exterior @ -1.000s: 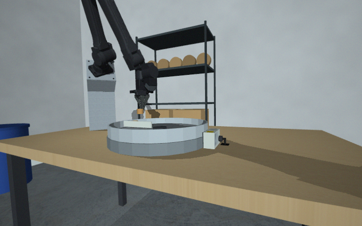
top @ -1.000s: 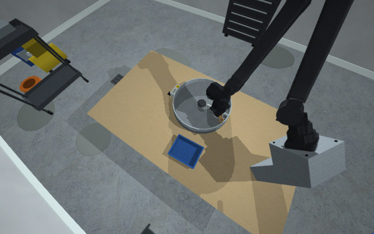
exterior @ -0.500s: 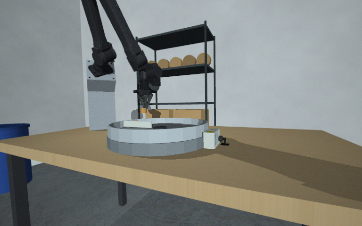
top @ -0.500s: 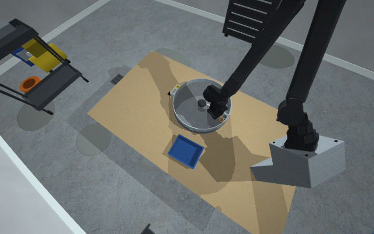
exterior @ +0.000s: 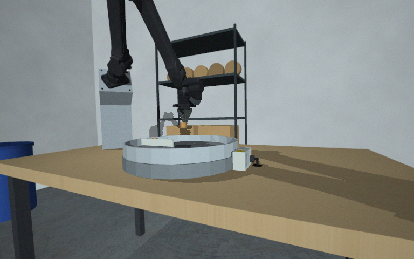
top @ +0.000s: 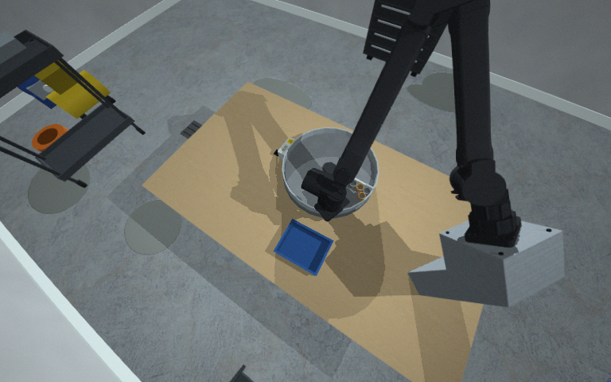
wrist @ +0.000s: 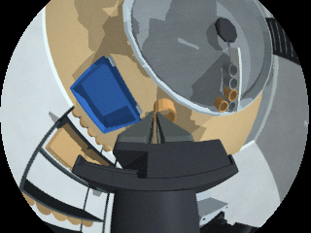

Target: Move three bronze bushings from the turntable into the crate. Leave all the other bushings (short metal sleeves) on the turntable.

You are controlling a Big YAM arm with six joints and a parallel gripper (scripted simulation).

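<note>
Now: the blue crate 14 cm to the left of my hand, 12 cm below it and 4 cm ahead of it. The rest, counted from my hand: grey turntable (22 cm to the right, 9 cm below, 8 cm ahead).
</note>
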